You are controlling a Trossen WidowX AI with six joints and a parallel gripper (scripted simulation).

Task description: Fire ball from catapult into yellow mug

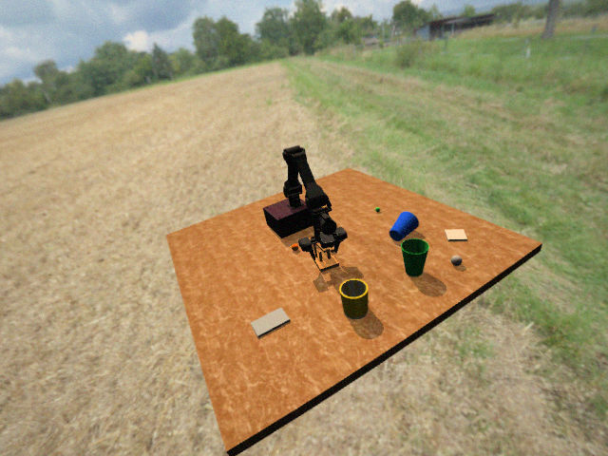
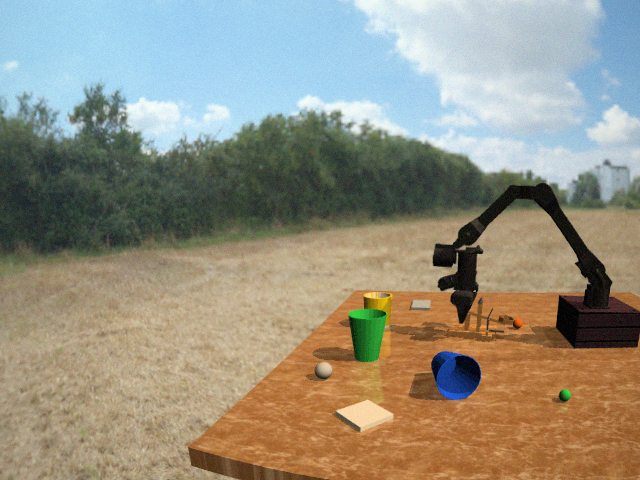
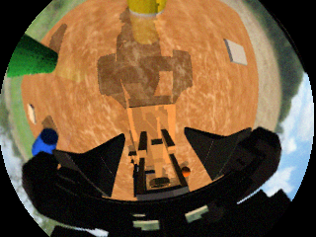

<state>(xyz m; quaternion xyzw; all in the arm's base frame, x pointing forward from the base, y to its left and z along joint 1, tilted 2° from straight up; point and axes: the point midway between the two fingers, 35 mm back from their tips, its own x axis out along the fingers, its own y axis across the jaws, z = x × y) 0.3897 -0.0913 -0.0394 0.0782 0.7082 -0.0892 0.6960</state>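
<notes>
The orange ball lies 19 cm behind my gripper tip, 5 cm to the right of it and 3 cm below it. The rest, counted from my gripper tip: wooden catapult 7 cm behind, 4 cm to the left, 1 cm above; green cup 26 cm ahead, 22 cm to the left, 1 cm below; yellow mug 27 cm ahead, 7 cm to the right, 1 cm below.
</notes>
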